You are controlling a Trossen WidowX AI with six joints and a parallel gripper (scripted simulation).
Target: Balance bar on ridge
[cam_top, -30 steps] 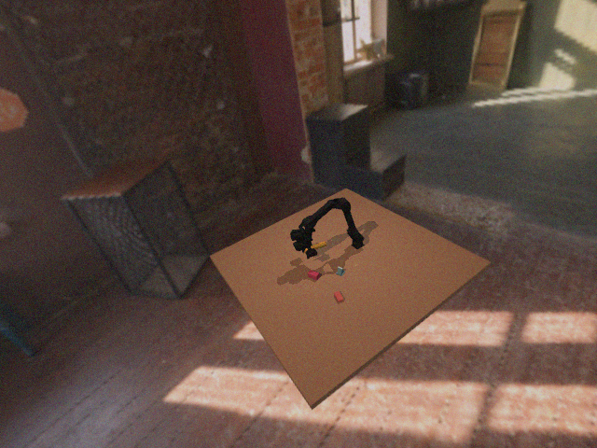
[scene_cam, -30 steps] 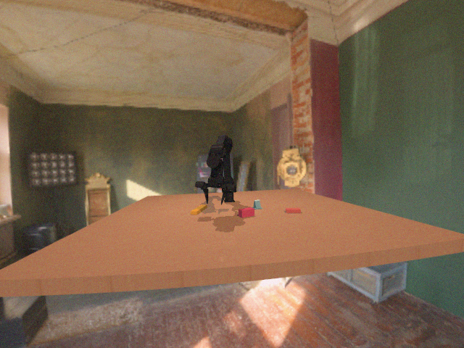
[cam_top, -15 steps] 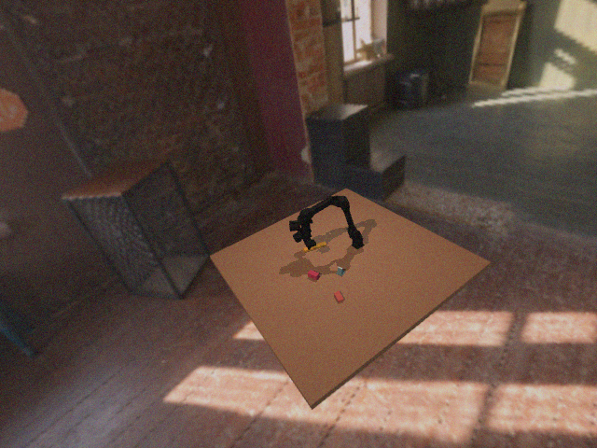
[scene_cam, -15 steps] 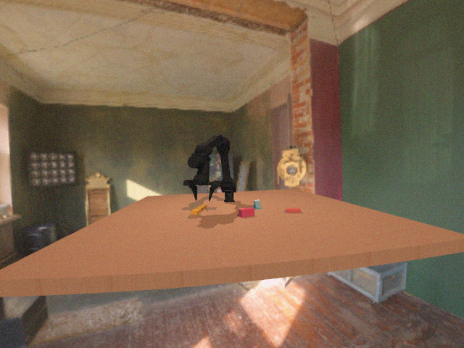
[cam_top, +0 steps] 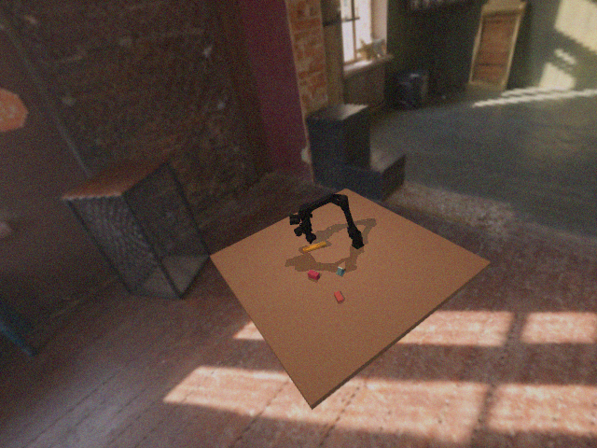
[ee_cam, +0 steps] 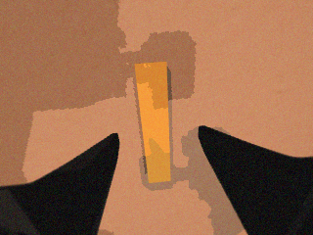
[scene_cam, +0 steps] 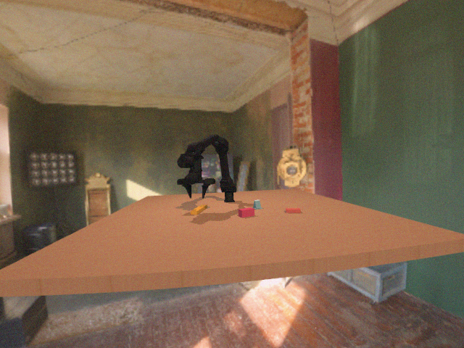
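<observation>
Now: the bar 6 cm below my gripper tip, 3 cm behind it and 1 cm to the left of it. The rest, counted from my gripper tip: pink-red block (23 cm to the left, 14 cm ahead, 6 cm below).
</observation>
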